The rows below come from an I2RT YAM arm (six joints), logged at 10 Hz.
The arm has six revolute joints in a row. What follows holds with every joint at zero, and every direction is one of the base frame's. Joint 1 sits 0.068 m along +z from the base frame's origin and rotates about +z. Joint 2 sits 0.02 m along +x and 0.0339 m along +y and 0.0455 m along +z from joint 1 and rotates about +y. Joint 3 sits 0.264 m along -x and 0.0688 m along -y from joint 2 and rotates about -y. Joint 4 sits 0.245 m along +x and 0.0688 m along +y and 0.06 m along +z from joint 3 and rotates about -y. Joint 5 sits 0.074 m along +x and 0.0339 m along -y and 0.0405 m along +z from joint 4 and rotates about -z. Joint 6 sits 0.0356 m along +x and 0.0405 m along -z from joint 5 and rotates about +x. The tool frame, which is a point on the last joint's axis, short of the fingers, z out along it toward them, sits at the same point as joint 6; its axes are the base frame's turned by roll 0, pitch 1.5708 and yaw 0 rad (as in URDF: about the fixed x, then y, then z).
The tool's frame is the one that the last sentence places.
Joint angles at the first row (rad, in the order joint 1, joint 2, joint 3, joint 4, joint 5, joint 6):
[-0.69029, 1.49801, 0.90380, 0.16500, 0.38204, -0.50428]
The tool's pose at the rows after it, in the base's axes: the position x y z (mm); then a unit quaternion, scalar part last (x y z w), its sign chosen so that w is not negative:
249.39 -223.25 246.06 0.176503 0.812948 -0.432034 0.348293
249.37 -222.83 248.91 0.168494 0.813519 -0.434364 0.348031
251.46 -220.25 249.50 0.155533 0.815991 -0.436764 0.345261
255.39 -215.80 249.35 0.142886 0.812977 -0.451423 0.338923
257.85 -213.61 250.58 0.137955 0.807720 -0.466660 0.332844
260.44 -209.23 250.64 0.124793 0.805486 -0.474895 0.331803
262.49 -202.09 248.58 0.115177 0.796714 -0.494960 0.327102
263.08 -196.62 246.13 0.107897 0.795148 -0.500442 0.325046
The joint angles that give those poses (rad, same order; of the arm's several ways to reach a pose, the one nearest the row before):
[-0.69049, 1.49509, 0.90538, 0.16296, 0.38200, -0.51060]
[-0.69005, 1.48951, 0.91026, 0.15773, 0.37707, -0.52744]
[-0.68004, 1.48816, 0.91138, 0.15553, 0.37777, -0.54974]
[-0.65915, 1.48982, 0.90547, 0.17784, 0.40966, -0.58300]
[-0.64622, 1.49145, 0.90422, 0.19789, 0.44331, -0.60787]
[-0.62988, 1.48890, 0.89583, 0.21822, 0.45572, -0.63579]
[-0.60457, 1.48379, 0.86849, 0.27123, 0.50000, -0.67312]
[-0.58831, 1.47767, 0.84924, 0.29118, 0.51607, -0.68855]

